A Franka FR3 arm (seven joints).
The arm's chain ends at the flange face. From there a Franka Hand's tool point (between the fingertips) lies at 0.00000 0.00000 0.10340 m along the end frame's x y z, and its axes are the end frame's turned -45 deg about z.
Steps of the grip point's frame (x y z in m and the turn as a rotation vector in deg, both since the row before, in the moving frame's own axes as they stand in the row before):
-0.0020 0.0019 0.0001 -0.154 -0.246 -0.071
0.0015 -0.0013 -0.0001 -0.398 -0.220 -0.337
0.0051 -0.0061 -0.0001 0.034 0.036 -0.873
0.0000 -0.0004 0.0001 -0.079 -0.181 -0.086
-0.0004 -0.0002 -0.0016 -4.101 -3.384 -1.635
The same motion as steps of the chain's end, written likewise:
0.0000 0.0022 0.0001 -0.283 -0.065 -0.071
-0.0001 -0.0028 -0.0001 -0.437 0.126 -0.337
-0.0007 -0.0078 -0.0001 0.049 0.001 -0.873
-0.0002 -0.0006 0.0001 -0.184 -0.072 -0.086
-0.0015 -0.0094 -0.0012 -5.293 0.507 -1.635

